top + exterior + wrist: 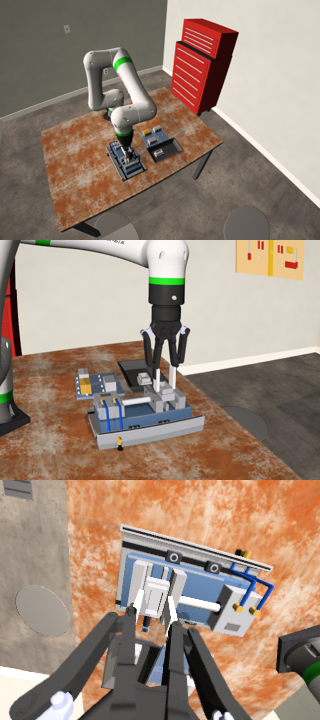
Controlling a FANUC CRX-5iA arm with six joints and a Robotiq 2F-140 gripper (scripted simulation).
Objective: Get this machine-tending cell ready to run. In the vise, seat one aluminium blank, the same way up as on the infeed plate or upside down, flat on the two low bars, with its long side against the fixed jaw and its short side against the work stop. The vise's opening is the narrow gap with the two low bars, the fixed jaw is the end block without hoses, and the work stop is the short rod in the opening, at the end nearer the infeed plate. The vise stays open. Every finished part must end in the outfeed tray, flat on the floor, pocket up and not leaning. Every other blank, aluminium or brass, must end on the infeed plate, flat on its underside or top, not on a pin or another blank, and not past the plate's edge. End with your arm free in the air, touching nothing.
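My hand is 100 mm above the vise, 70 mm past it and 10 mm to the right of it. Also, from my hand: brass blank (270 mm to the left, 160 mm behind, 110 mm below).
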